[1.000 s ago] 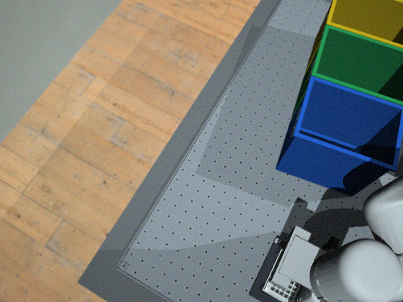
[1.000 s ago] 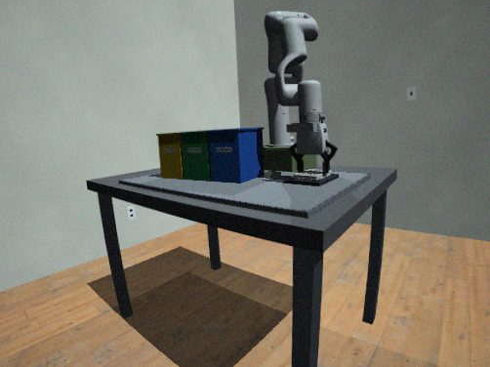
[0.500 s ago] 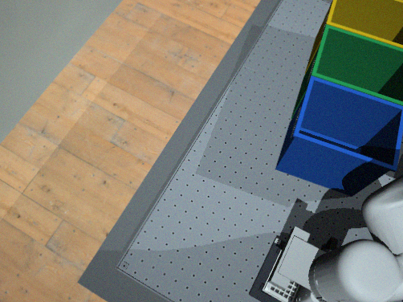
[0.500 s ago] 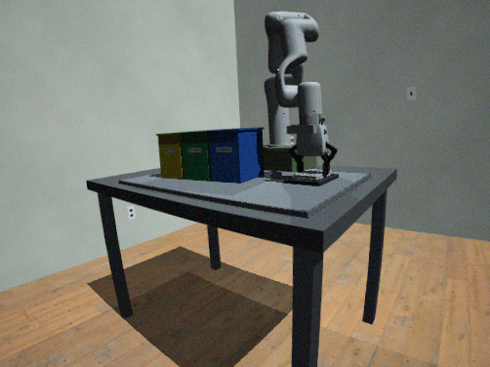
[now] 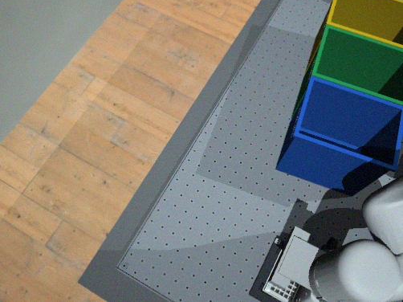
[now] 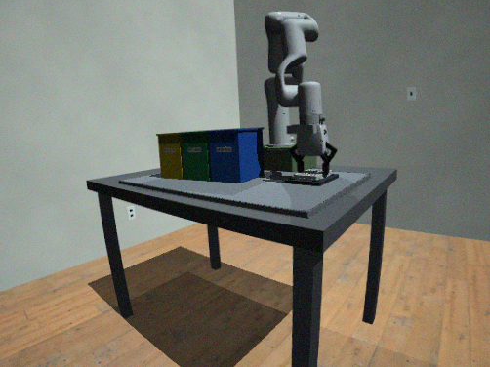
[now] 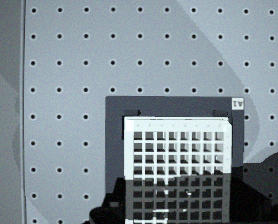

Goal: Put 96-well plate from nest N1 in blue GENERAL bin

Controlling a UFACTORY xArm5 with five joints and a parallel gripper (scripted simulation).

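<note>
Now: hand 1 cm above the 96-well plate. Also, from my hand: green bin 39 cm to the right, 9 cm ahead, 6 cm above; then dark plate nest 2 cm below; then blue bin 26 cm to the right, 7 cm ahead, 6 cm above.
</note>
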